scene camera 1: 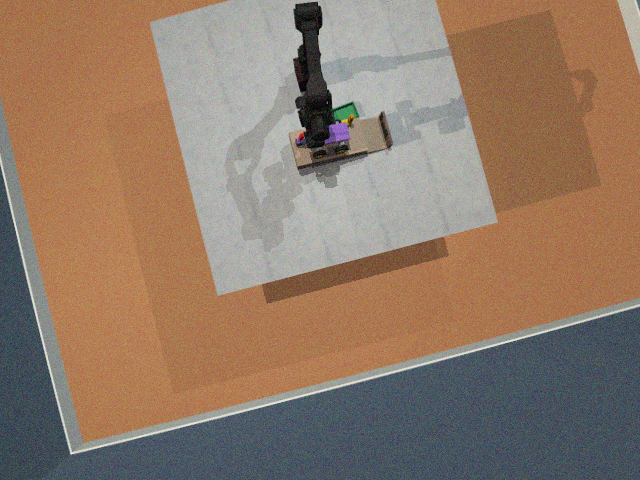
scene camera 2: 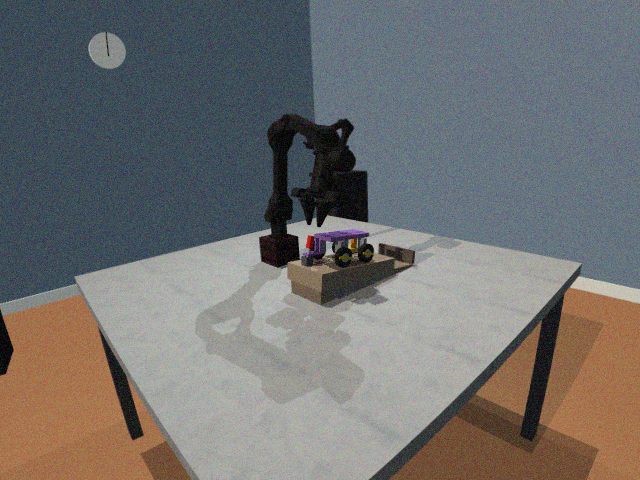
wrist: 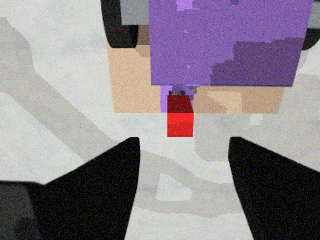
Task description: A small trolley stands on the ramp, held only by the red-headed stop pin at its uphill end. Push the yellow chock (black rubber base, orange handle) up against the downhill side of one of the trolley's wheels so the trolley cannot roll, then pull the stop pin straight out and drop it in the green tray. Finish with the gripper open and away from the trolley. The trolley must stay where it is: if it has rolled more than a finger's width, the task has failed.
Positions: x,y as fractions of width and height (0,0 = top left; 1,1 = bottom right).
Labels:
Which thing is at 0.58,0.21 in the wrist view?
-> A purple trolley.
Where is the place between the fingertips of my gripper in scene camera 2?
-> At 0.49,0.47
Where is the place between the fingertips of my gripper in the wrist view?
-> At 0.58,0.61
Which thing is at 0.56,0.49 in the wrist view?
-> A red-headed stop pin.

